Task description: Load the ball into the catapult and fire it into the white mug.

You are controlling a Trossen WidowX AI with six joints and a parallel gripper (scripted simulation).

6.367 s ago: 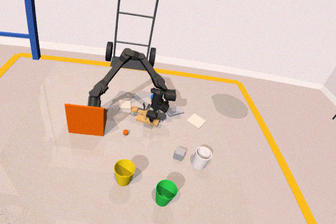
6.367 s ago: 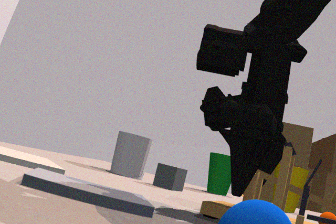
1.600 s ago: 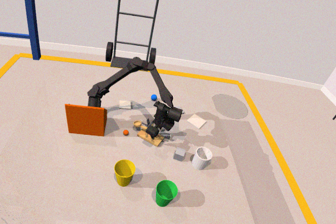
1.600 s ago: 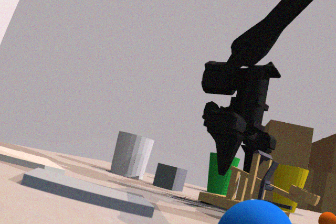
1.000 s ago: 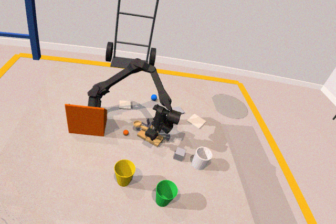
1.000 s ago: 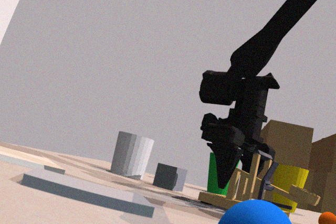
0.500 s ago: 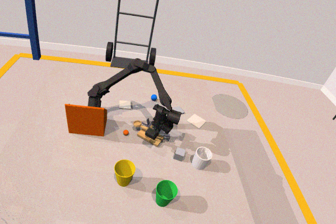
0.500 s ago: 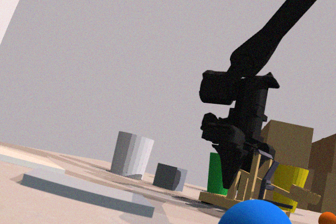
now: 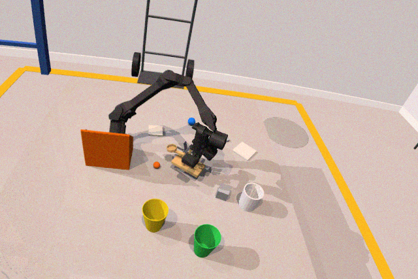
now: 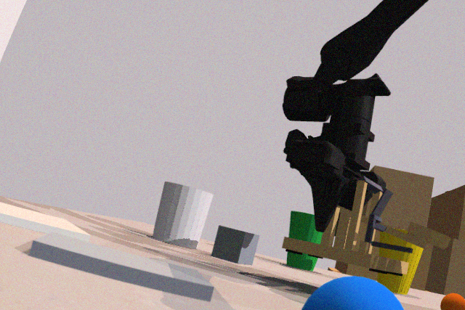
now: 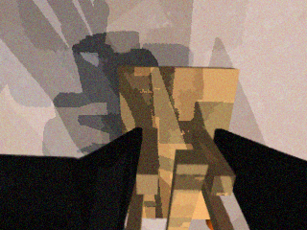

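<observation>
My gripper tip is 170 mm past the orange ball, 60 mm above it and 20 mm to the right of it. Also, from my gripper tip: grey cube: 140 mm ahead, 110 mm to the right, 50 mm below; white mug: 250 mm ahead, 150 mm to the right, 40 mm below; wooden catapult: 50 mm to the left, 50 mm behind, 20 mm above.
</observation>
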